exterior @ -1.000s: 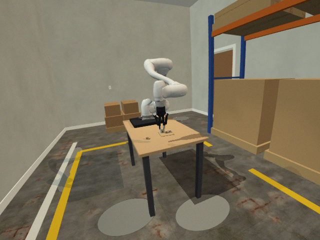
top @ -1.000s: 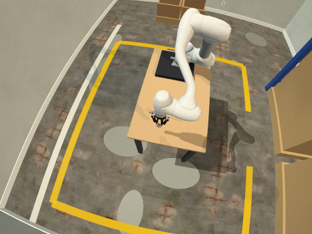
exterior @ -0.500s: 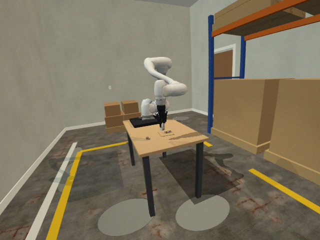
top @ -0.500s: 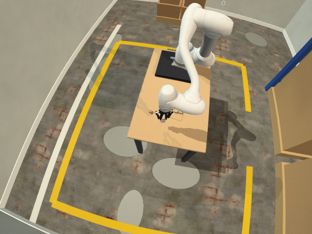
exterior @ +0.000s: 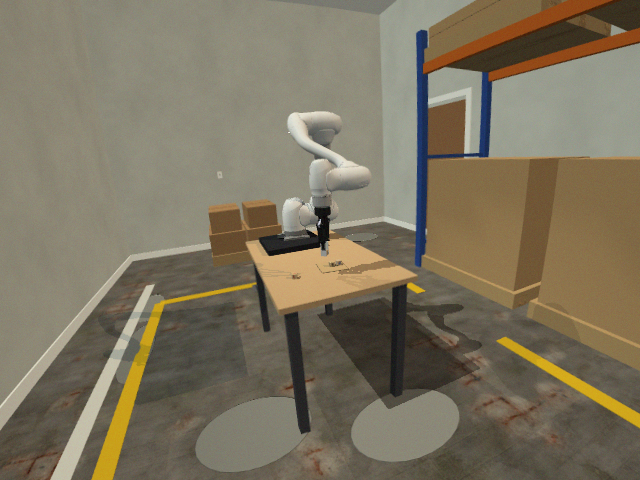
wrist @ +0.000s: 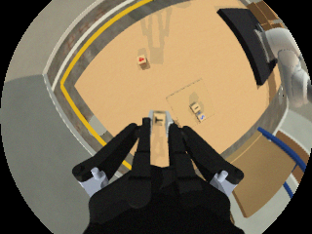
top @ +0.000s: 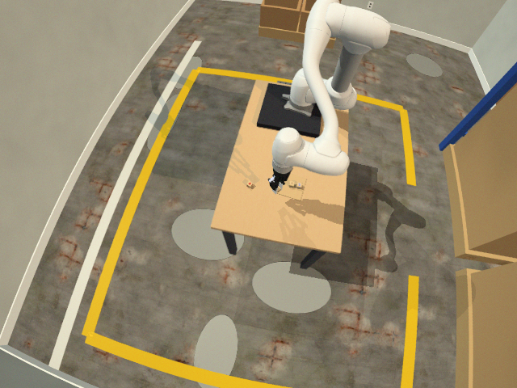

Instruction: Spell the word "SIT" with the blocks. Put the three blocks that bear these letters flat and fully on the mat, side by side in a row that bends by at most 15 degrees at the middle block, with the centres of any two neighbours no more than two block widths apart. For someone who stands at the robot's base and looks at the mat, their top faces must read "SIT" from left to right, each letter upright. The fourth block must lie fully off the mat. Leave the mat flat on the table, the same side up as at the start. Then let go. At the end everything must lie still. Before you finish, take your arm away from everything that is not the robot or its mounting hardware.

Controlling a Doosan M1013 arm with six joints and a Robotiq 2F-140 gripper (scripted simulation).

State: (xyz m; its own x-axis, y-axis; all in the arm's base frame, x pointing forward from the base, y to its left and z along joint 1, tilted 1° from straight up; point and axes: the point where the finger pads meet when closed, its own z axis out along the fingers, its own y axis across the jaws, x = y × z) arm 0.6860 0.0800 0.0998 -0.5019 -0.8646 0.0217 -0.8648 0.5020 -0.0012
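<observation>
Right now my hand is 110 mm past the tan mat, 50 mm to the right of it and 140 mm above it. Round my hand: tan block: 20 mm below.
</observation>
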